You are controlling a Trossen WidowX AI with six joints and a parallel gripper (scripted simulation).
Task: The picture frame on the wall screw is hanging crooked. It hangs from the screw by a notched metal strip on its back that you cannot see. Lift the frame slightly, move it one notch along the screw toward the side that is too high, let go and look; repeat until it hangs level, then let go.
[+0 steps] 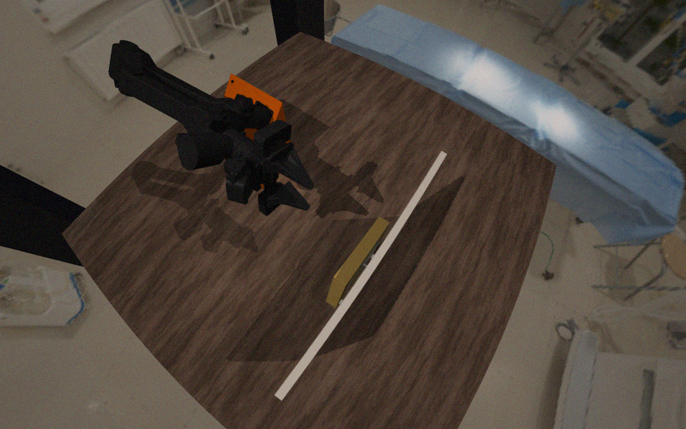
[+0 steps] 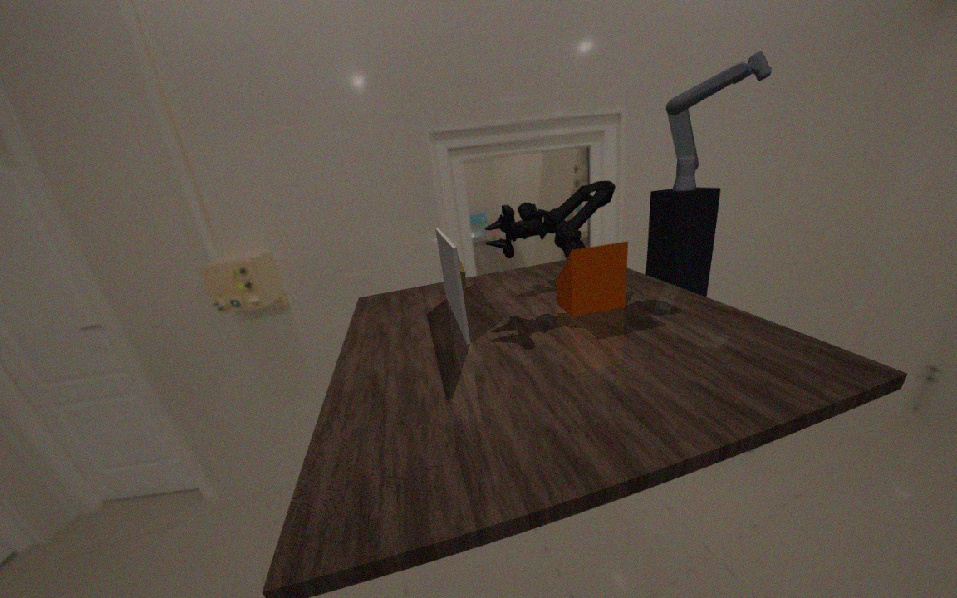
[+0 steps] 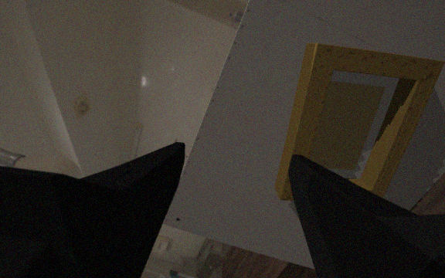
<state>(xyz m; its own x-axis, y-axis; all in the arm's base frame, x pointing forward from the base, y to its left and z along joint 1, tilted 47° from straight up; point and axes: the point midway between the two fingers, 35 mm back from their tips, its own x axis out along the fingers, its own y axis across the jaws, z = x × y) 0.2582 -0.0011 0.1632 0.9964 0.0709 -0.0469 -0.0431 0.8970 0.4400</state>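
The yellow picture frame is 13 cm ahead of my gripper tip and 13 cm below it. From my gripper tip the other things lie so: white wall panel (14 cm ahead, 1 cm to the right, 14 cm below).
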